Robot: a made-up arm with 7 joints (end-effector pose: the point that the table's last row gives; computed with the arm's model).
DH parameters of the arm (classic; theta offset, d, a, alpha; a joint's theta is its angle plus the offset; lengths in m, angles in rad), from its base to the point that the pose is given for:
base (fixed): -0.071 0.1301 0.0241 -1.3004
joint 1: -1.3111 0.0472 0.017 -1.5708
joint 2: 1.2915 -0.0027 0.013 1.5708
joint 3: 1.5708 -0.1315 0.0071 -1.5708
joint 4: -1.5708 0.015 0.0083 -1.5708
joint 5: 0 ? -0.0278 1.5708
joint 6: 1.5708 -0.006 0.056 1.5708
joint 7: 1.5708 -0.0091 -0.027 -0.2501
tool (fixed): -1.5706 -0.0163 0 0
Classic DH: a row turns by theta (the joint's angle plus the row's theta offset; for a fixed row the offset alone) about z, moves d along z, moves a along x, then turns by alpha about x.
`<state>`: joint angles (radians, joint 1 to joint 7).
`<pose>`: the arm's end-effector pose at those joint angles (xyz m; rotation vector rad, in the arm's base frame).
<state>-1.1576 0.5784 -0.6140 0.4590 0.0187 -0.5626 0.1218</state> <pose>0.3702 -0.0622 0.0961 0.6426 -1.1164 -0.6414</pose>
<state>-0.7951 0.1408 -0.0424 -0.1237 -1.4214 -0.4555 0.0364</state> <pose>0.2818 -0.0487 0.2384 -1.4627 -0.9219 -0.1438</pose>
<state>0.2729 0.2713 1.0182 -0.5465 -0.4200 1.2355 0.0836</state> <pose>0.1483 0.2154 0.0549 0.0102 0.6261 0.9142</pose>
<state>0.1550 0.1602 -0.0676 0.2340 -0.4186 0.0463 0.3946</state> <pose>0.1955 0.0208 -0.1663 -0.0528 0.4787 0.4715</pose>
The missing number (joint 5, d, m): 0.2186
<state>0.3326 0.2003 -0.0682 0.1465 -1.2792 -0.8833 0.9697</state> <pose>0.2064 0.0867 -0.1212 -0.5817 0.0463 1.8240</pose>
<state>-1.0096 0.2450 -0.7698 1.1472 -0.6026 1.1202 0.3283</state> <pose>0.2457 -0.0054 -0.1357 0.7321 1.2729 0.0097</pose>
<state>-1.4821 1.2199 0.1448 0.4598 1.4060 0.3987 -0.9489</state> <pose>0.1694 0.2477 0.3711 1.4670 0.3869 0.7114</pose>
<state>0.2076 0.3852 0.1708 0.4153 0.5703 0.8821 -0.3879</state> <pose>0.0733 0.2051 -0.1462 0.5793 1.5841 0.0829</pose>
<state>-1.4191 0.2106 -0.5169 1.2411 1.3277 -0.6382 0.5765</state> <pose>0.4144 -0.0308 0.0396 1.5259 -1.1980 -0.8060</pose>
